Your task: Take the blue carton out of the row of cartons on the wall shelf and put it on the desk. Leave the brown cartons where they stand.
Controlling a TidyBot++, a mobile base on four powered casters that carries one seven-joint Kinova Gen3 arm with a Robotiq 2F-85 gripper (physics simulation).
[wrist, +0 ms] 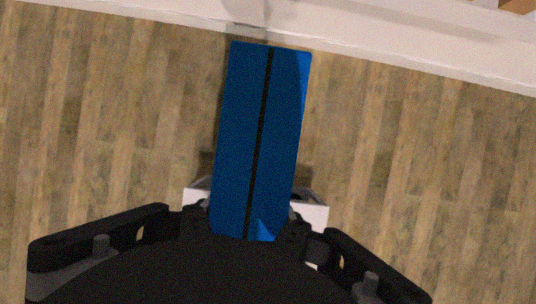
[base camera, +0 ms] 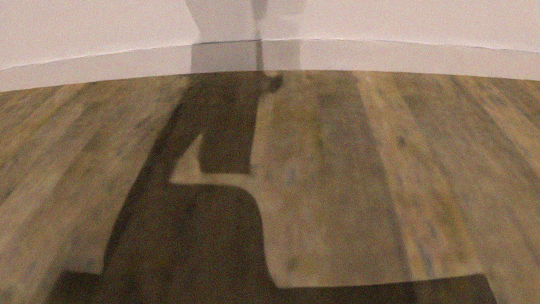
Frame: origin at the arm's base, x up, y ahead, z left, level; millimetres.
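Where they show: gripper, fingertip midpoint: [wrist: 249,210].
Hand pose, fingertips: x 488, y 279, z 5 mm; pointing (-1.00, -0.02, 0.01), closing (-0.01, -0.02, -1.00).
Note:
Each offset is from my fingertips to the top centre of the thing. "*": to the spot under its first point. Level surfaces: height alone.
The blue carton @(dx +36, dy -7, dz +0 mm) [wrist: 260,140] is between the fingers of my gripper [wrist: 249,210] in the wrist view. It has a black line along its top face and reaches forward from the fingers, above the floor. My gripper is shut on its near end. Part of a brown carton @(* dx -139, dy +338, dz -386 mm) [wrist: 519,5] shows at the top right corner of the wrist view, apart from the blue one. The desk does not show in either view, and the gripper does not show in the base camera view.
The wooden floor @(dx -884 mm) [base camera: 330,200] [wrist: 400,165] runs up to a pale wall [base camera: 400,20] with a baseboard [base camera: 380,55]. Dark shadows lie on the floor and wall in the base camera view. White parts of the base [wrist: 312,216] show below the blue carton in the wrist view.

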